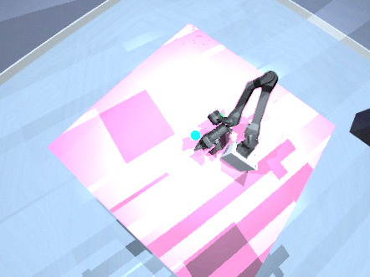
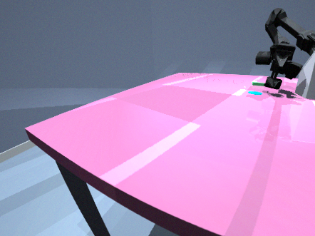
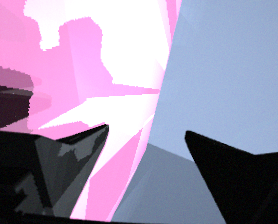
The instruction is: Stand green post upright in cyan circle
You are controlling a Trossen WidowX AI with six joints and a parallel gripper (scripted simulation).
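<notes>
Right now my gripper tip is 9 cm to the left of the cyan circle, 8 cm above it and 5 cm short of it. Round my gripper tip: green post: 30 cm to the right, 8 cm below.
</notes>
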